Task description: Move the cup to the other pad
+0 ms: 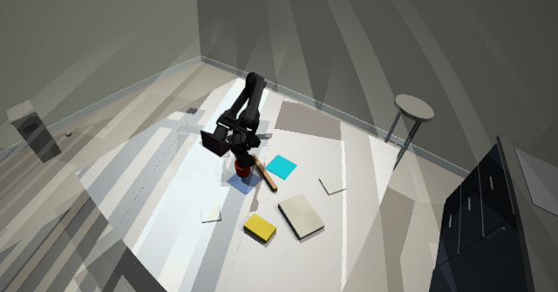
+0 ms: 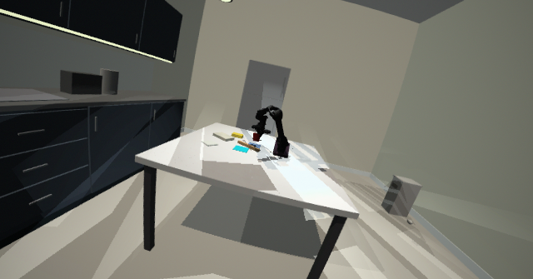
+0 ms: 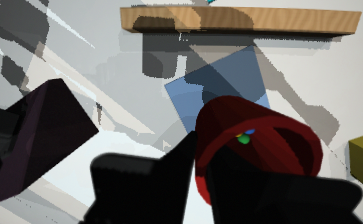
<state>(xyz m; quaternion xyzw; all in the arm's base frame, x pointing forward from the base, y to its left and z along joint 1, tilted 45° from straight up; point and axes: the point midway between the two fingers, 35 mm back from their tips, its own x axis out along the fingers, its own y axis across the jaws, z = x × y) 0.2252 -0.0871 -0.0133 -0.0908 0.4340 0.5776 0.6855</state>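
The green marble is 40 mm ahead of my gripper tip, 30 mm to the right of it and 20 mm below it. The rest, counted from my gripper tip: blue pad: 100 mm below, 30 mm ahead, 20 mm to the right; then red cup: 30 mm ahead, 20 mm to the right; then wooden bar: 80 mm below, 70 mm to the left, 70 mm ahead.
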